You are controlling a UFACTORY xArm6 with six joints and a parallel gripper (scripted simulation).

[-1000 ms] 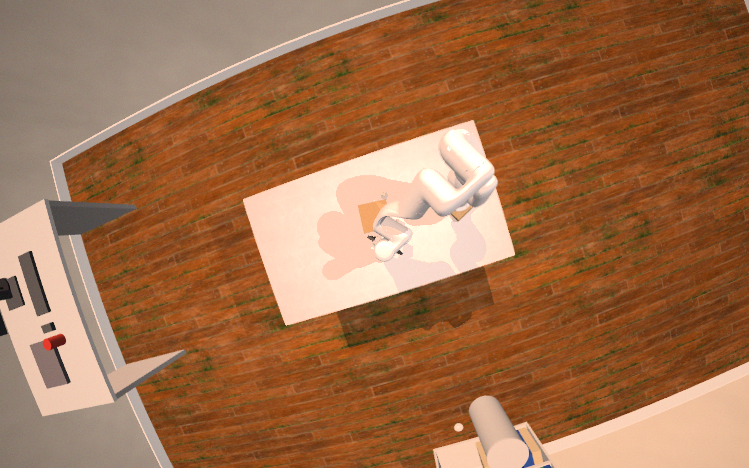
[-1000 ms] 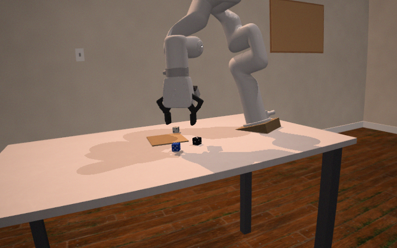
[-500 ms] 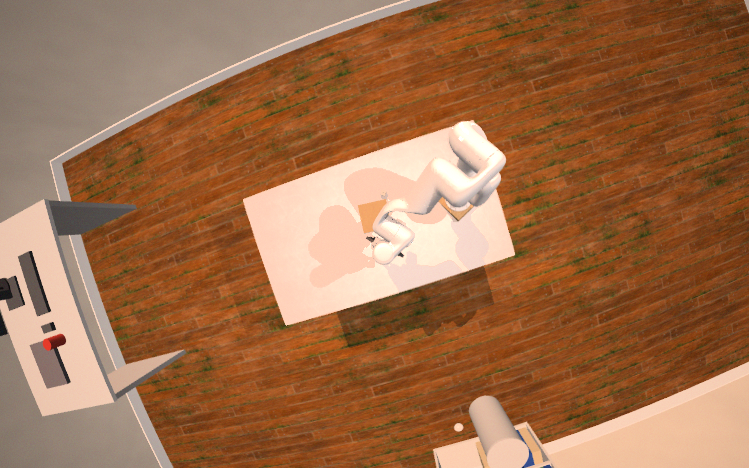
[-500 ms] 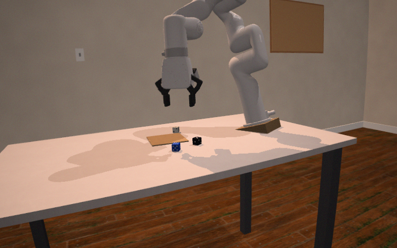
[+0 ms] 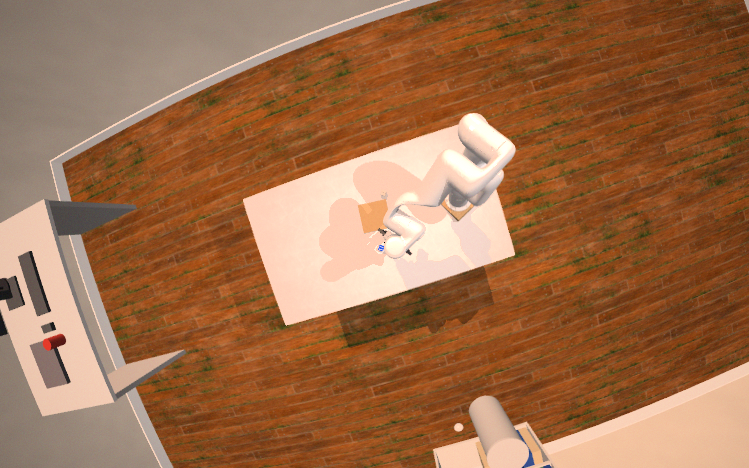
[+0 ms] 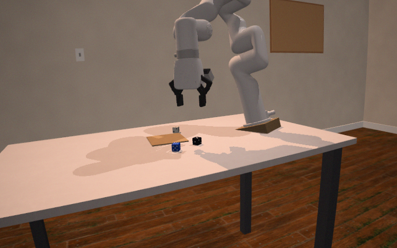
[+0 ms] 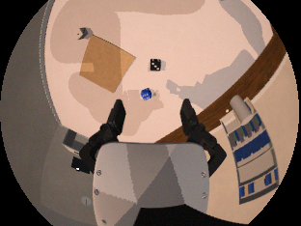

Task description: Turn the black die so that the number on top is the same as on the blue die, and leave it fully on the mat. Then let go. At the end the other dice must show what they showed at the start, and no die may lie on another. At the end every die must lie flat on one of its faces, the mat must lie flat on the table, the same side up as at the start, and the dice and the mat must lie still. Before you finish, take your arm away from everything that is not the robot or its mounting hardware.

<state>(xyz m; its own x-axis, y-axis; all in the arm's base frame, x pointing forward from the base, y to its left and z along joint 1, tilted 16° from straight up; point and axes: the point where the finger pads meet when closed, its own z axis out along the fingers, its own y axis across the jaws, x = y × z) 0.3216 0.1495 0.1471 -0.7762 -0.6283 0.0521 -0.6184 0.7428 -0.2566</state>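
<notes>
Right now my hand is 2 cm past the black die and 14 cm above it. Also, from my hand: blue die 7 cm ahead, 3 cm to the left, 14 cm below; mat 7 cm ahead, 12 cm to the right, 15 cm below; white die 22 cm to the right, 14 cm below.
</notes>
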